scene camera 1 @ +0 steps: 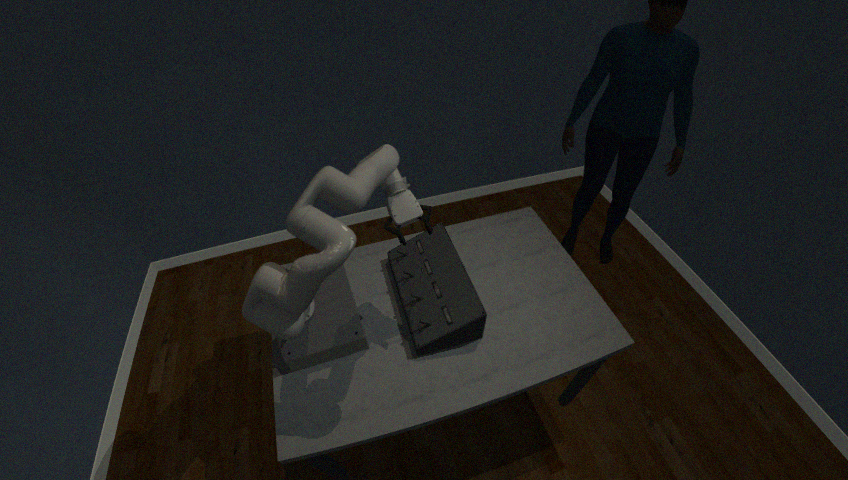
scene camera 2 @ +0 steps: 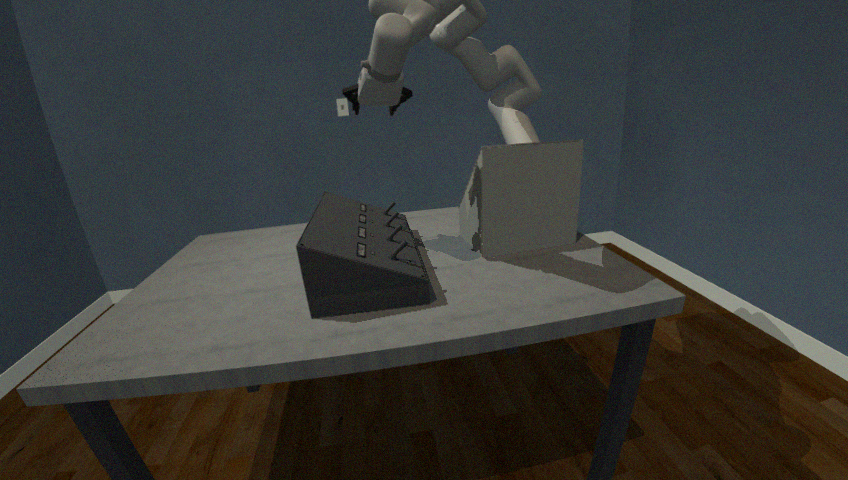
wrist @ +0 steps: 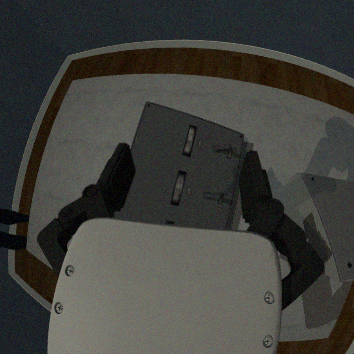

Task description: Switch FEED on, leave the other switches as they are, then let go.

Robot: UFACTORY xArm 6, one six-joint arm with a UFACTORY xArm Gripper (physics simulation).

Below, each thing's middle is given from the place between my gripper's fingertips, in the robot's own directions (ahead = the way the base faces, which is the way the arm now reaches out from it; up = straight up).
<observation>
I see the dark sloped switch panel [scene camera 2: 344,252] 70 mm ahead of my hand, 50 mm to the left of it and 330 mm below it.
</observation>
